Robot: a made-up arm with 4 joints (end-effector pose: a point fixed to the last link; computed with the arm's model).
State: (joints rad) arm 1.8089 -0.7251 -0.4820 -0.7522
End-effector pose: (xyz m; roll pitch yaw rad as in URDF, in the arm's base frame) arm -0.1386 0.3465 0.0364 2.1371 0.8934 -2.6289
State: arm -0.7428 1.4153 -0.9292 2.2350
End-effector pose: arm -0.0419 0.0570 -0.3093 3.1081 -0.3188 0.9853
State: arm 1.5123 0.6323 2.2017 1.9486
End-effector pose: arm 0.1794 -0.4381 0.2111 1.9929 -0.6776 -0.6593
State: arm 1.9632 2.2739 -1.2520 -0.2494
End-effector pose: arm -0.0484 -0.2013 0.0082 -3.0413 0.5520 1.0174
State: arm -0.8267 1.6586 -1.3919 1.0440
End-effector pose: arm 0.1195 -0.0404 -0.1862 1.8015 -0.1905 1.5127
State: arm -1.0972 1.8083 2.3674 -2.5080
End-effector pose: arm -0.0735 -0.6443 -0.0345 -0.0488 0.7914 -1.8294
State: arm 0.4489 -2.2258 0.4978 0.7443
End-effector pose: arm -0.1887 0.3539 -0.1762 -1.1939 0.6989 0.5174
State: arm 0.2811 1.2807 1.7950 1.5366
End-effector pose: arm -0.1931 -0.4792 -0.0563 2.8838 -0.3359 -1.7156
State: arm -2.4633 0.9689 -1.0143 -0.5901
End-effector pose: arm -0.1498 0.0186 -0.0563 -1.7238 -0.7835 1.7262
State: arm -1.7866 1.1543 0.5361 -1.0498
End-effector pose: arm -0.3408 -0.2169 -0.0708 2.4209 -0.9199 -2.2613
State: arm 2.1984 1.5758 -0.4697 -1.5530
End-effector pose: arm 0.2530 -0.0820 -0.0780 2.6048 0.8083 2.4271
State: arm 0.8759 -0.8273 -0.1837 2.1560
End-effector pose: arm -0.0639 -0.1617 0.0445 1.1303 0.9870 -0.2464
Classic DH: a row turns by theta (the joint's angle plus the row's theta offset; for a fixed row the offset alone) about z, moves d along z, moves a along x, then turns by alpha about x. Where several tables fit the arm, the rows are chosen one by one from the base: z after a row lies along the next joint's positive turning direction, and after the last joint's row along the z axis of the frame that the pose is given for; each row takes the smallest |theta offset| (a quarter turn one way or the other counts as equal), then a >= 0, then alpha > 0; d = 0 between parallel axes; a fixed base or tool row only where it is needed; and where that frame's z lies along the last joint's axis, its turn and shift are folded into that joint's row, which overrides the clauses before.
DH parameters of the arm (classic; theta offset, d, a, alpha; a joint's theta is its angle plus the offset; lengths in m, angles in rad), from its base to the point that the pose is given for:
base (fixed): 0 0.0515 0 -1.5708
joint 1: 1.5708 -0.0271 0.1062 1.5708
joint 2: 0 -0.1854 -0.2096 1.5708
joint 3: 0 -0.1046 0.0829 -1.5708
joint 4: -1.5708 0.1972 0.0023 1.5708
tool (fixed): 1.5708 0.2828 0 0

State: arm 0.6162 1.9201 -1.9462 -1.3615
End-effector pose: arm -0.0883 -0.1895 0.4080 0.7256 -0.4913 1.7018
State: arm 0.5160 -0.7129 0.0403 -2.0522
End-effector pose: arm -0.1476 0.2463 -0.2496 -2.7508 0.4853 0.0298
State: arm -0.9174 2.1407 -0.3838 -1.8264
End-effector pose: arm -0.2074 -0.2270 0.1353 -0.2423 -1.0335 0.6636
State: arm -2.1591 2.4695 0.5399 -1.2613
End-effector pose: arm 0.1110 -0.5157 0.1027 -2.9903 -1.2133 -1.9868
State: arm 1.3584 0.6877 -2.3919 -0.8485
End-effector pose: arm 0.0358 0.2179 0.3228 2.1243 -0.6491 2.5676
